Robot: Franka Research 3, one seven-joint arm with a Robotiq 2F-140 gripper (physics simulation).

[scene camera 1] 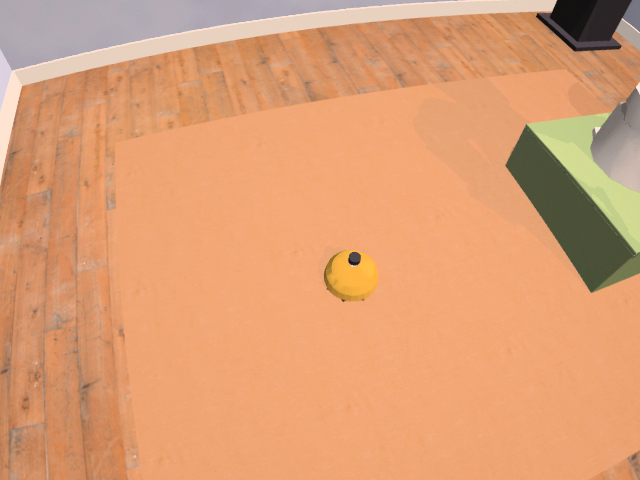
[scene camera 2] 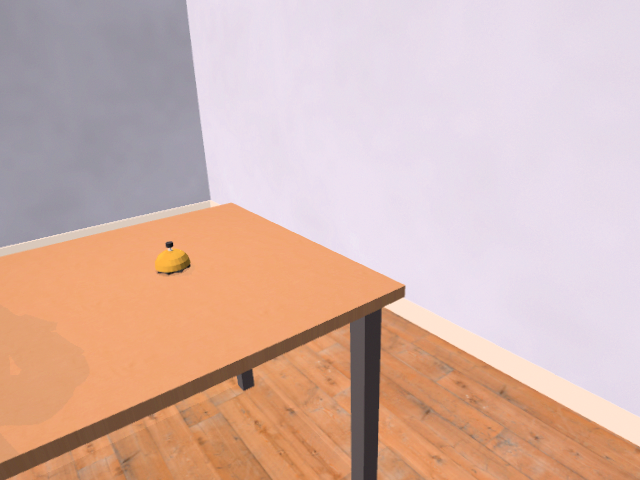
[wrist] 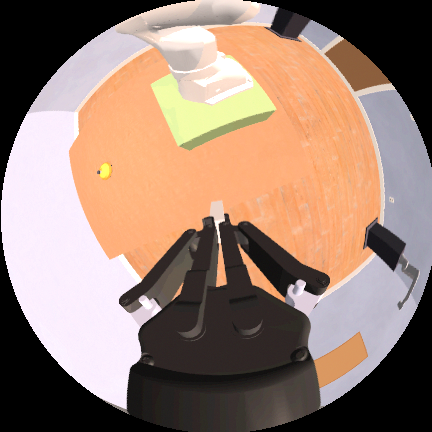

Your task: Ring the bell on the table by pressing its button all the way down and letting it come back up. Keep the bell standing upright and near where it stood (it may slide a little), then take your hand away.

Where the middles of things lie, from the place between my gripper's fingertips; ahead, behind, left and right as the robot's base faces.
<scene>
My gripper is now 45 cm short of the yellow dome bell (scene camera 1: 352, 283), 31 cm to the left of it and 28 cm above it.
</scene>
